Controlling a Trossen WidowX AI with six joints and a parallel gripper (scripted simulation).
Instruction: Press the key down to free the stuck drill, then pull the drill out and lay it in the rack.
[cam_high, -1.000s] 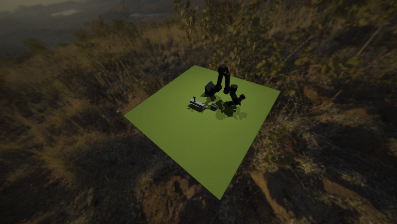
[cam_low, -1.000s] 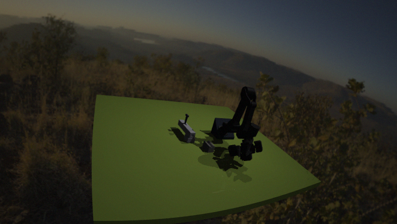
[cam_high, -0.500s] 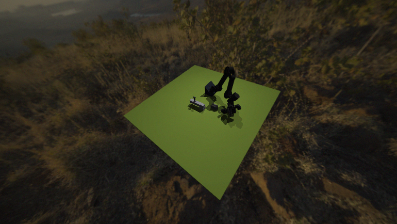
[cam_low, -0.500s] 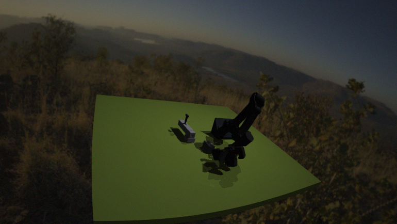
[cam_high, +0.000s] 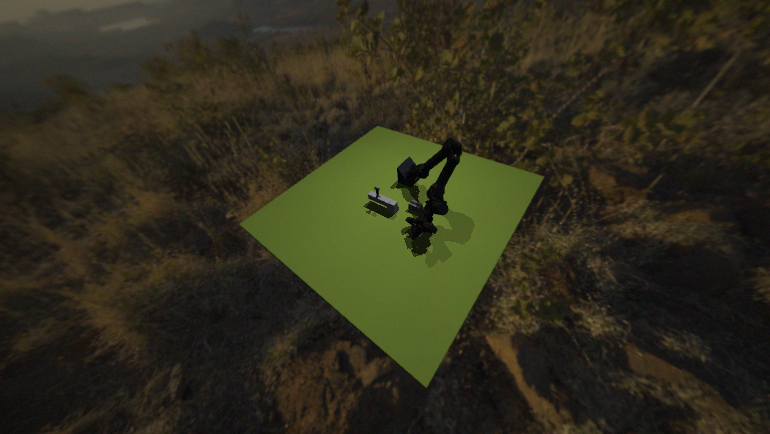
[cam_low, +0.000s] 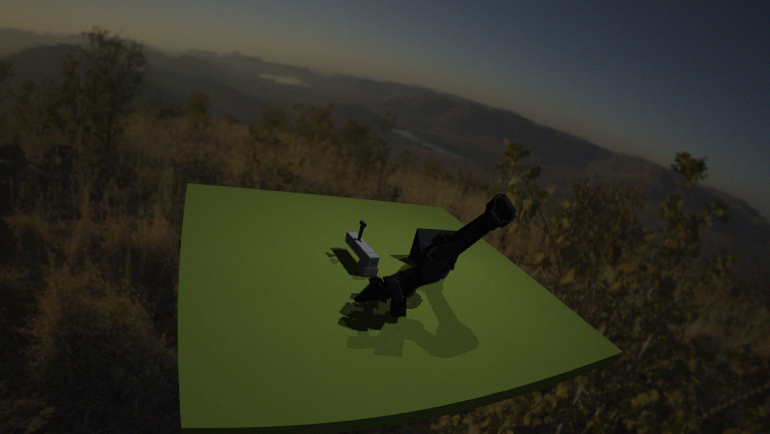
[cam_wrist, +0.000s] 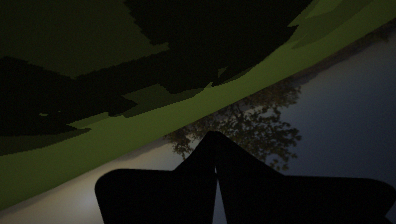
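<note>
My gripper tip is now 31 cm to the left of the dark key, 14 cm past it and 6 cm below it. Round my gripper tip: drill: 26 cm to the right, 14 cm behind, 1 cm above; pale grey block: 28 cm to the right, 14 cm behind; dark grey rack: 21 cm behind, 11 cm to the right, 2 cm below.
</note>
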